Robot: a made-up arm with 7 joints.
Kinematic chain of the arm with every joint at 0, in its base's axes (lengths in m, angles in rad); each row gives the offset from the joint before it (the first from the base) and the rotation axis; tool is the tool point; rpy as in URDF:
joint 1: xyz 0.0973 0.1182 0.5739 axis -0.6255 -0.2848 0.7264
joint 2: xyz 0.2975 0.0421 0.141 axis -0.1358 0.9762 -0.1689
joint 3: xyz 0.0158 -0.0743 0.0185 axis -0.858 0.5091 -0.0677
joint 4: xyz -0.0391 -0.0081 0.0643 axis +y
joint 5: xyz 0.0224 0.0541 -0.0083 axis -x
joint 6: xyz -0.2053 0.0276 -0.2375 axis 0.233 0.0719 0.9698
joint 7: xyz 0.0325 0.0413 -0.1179 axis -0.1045 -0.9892 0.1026
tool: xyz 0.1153 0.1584 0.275 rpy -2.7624 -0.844 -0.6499
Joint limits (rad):
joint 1: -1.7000..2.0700
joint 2: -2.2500..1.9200
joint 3: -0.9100..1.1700
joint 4: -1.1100..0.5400
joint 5: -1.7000..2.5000
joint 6: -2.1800..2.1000
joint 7: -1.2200..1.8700
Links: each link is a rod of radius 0.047 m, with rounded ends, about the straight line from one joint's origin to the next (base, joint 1, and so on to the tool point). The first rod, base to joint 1, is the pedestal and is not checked.
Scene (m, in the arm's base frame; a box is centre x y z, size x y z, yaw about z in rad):
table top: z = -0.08
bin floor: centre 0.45 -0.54 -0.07 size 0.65 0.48 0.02 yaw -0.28
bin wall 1: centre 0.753 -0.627 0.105 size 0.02 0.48 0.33 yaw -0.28
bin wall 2: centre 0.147 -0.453 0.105 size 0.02 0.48 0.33 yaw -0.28
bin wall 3: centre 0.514 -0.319 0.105 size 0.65 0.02 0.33 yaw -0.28
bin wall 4: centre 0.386 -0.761 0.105 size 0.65 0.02 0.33 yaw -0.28
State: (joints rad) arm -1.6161 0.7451 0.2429 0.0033 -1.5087 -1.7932 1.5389
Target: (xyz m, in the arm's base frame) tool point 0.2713 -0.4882 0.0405
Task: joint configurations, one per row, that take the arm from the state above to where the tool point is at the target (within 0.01 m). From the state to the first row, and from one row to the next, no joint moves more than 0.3 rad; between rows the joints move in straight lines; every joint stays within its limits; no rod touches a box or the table.
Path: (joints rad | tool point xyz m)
1: -1.5699 0.8404 0.3365 0.0578 -1.3313 -1.7981 1.2534 | 0.5621 -0.1362 0.4462
2: -1.5237 0.9357 0.4300 0.1122 -1.1538 -1.8030 0.9679 | 0.4614 -0.0692 0.4521
3: -1.4775 1.0310 0.5236 0.1667 -0.9764 -1.8079 0.6823 | 0.3518 -0.0566 0.4722
4: -1.4313 1.1263 0.6172 0.2212 -0.7990 -1.8128 0.3968 | 0.2564 -0.0977 0.4963
5: -1.3851 1.2216 0.7107 0.2757 -0.6215 -1.8178 0.1113 | 0.1939 -0.1812 0.5140
6: -1.3389 1.3169 0.8043 0.3301 -0.4441 -1.8227 -0.1742 | 0.1757 -0.2885 0.5165
7: -1.2927 1.4122 0.8978 0.3846 -0.2667 -1.8276 -0.4597 | 0.2038 -0.3976 0.4982
8: -1.2465 1.5075 0.9914 0.4391 -0.0892 -1.8325 -0.7453 | 0.2713 -0.4882 0.4568
9: -1.4732 1.6250 1.0807 0.4895 0.0754 -2.0062 -0.9529 | 0.2735 -0.5365 0.2547
10: -1.7000 1.7424 1.1700 0.5400 0.2399 -2.1800 -1.1605 | 0.2713 -0.4882 0.0405

